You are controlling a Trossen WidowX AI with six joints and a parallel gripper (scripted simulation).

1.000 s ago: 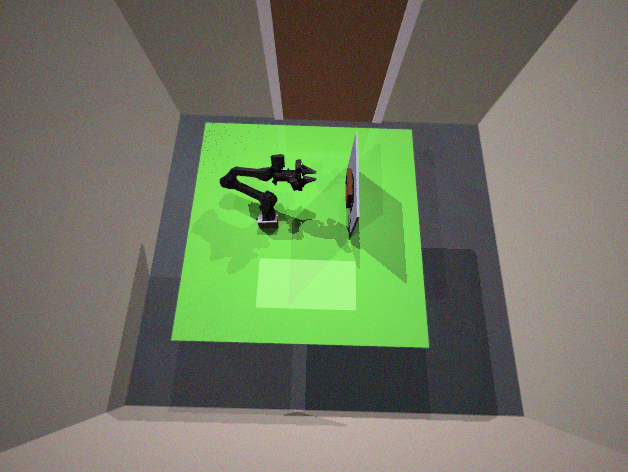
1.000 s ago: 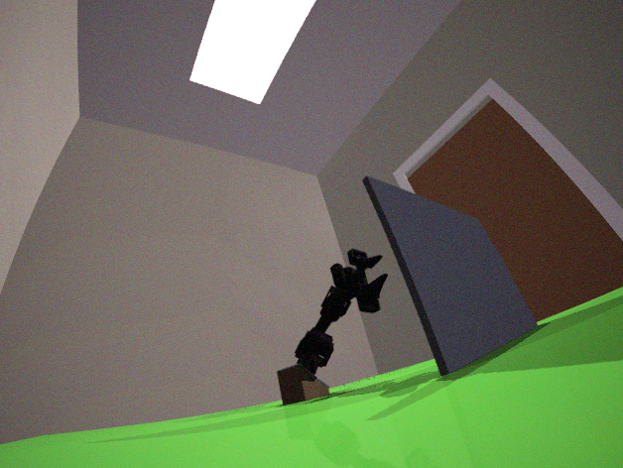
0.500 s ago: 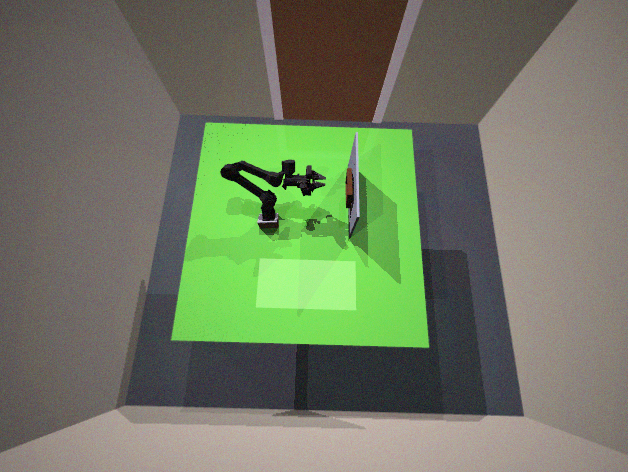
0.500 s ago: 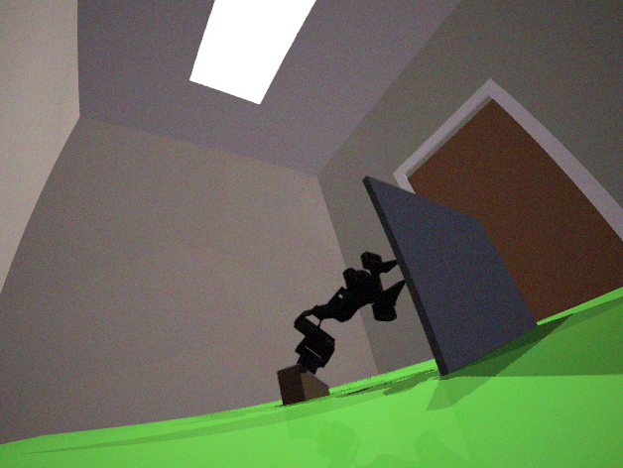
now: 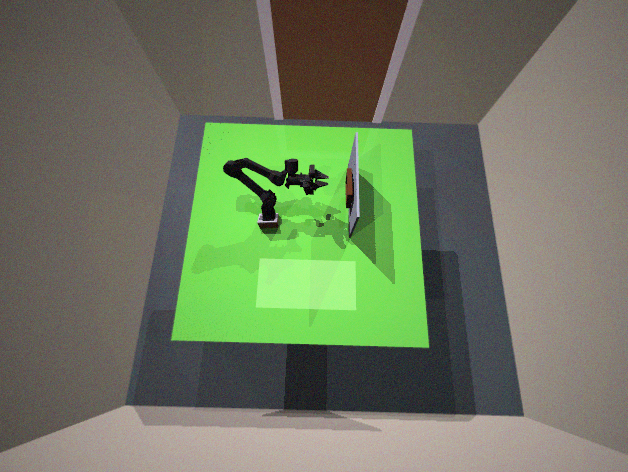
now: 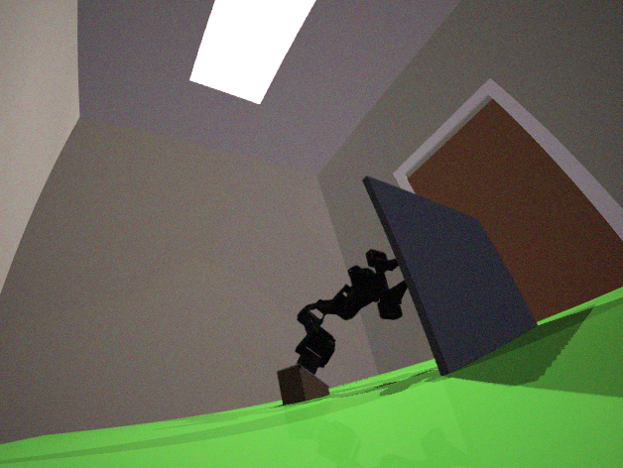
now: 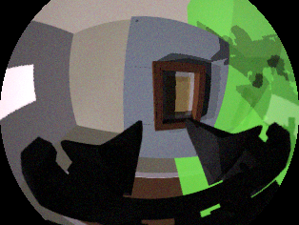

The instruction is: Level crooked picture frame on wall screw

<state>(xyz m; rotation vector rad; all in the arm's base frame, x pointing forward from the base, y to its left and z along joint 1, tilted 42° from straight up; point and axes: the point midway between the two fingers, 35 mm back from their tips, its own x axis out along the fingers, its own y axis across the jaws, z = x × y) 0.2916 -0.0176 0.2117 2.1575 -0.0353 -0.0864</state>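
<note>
My gripper tip is now 120 mm short of the brown picture frame, 20 mm to the left of it and 50 mm above it. Also, from my gripper tip: grey wall panel 130 mm ahead, 10 mm to the right, 70 mm below.
</note>
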